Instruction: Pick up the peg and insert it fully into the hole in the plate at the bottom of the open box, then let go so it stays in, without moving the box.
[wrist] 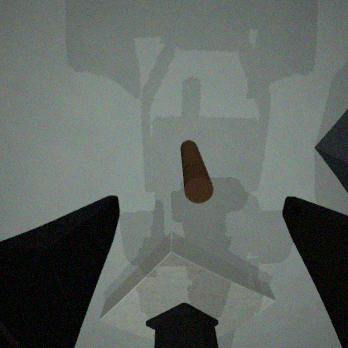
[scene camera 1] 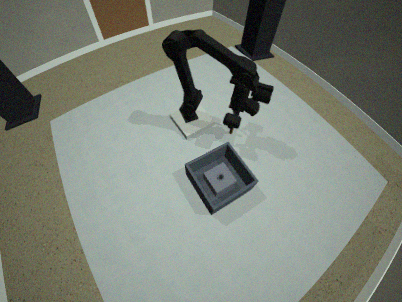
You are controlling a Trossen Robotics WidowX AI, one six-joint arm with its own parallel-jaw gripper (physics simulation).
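Places are measured from the arm's base along level axes (x back, y right, z up), in centimetres.
Pixels of known places: gripper, fingertip midpoint: [wrist: 203,205]; arm's base, origin of the base link: [wrist: 181,321] [scene camera 1: 189,116].
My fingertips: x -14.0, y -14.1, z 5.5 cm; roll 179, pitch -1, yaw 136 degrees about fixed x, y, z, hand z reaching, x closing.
For each thing: its top centre in the pictures, then the offset to it from my fingertips. Level surfaces: height alone.
- brown peg, middle of its top: [wrist: 198,190] [scene camera 1: 233,121] dx -0.3, dy -0.6, dz -0.4 cm
- open grey-blue box, middle of its top: [scene camera 1: 221,172] dx -19.6, dy +15.5, dz +1.4 cm
- pale plate, middle of its top: [scene camera 1: 220,176] dx -19.6, dy +15.5, dz -2.3 cm
- mat, its level: dz -8.4 cm
The brown peg [scene camera 1: 231,131] [wrist: 196,172] stands upright on the white floor mat, behind the box in the scene view; its upper part is hidden by the gripper there. My gripper [scene camera 1: 231,123] [wrist: 203,205] is open, fingers wide apart and pointing down. It is at the peg's top, and in the wrist view the peg shows between and slightly beyond the fingertips, touching neither. The open grey-blue box [scene camera 1: 235,198] [wrist: 336,150] sits on the mat. The pale plate [scene camera 1: 228,183] lies on its bottom, with a dark hole [scene camera 1: 220,177] near its middle.
The arm's pale base slab [scene camera 1: 181,127] [wrist: 162,295] is on the mat [scene camera 1: 145,235], left of the peg in the scene view. The box's near corner shows at the right edge of the wrist view. Dark pillars [scene camera 1: 260,30] [scene camera 1: 17,100] stand beyond the mat.
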